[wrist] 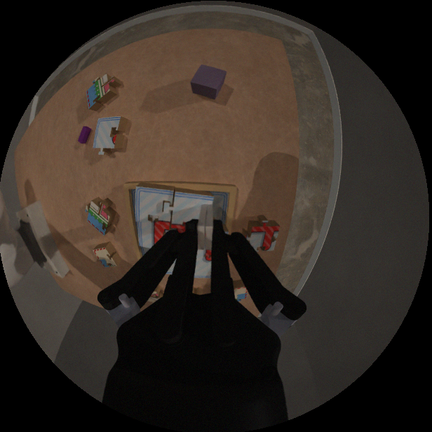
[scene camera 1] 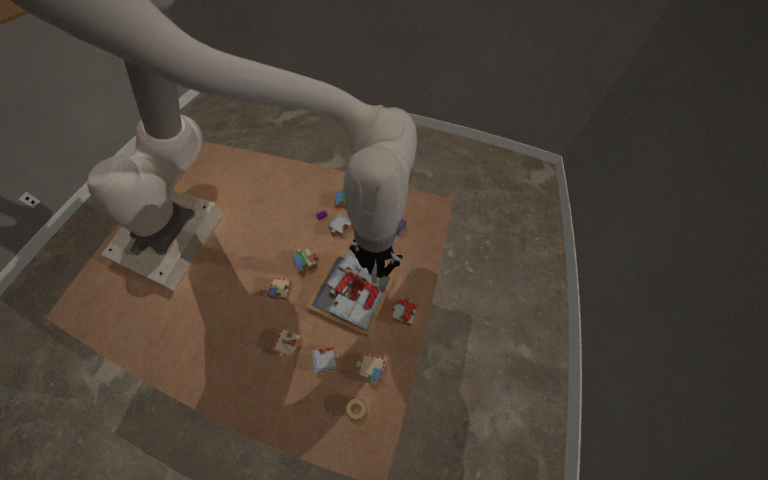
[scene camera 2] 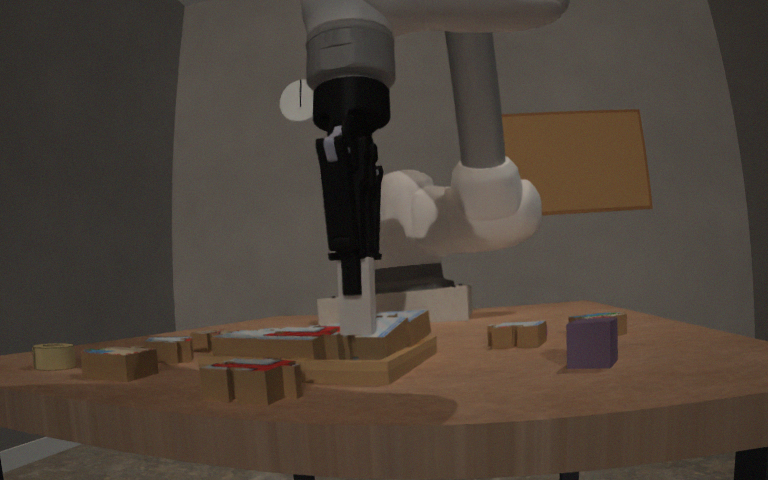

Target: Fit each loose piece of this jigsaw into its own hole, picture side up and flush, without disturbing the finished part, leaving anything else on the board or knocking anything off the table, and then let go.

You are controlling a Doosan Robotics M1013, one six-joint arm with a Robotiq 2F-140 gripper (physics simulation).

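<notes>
My gripper is shut, with nothing between its pale fingertips. It points down at the pieces on the board, its tips at or just above their tops; contact is unclear. Striped white-blue and red pieces stand above the board's rim, with a dark strip along its left inside edge in the wrist view. The fingers hide part of them. A red-and-white loose piece lies beside the board. A pale blue-edged piece lies apart, picture up.
More loose pieces include cream ones and a green-blue one. A purple block, a small purple cylinder and a yellow ring stand on the table.
</notes>
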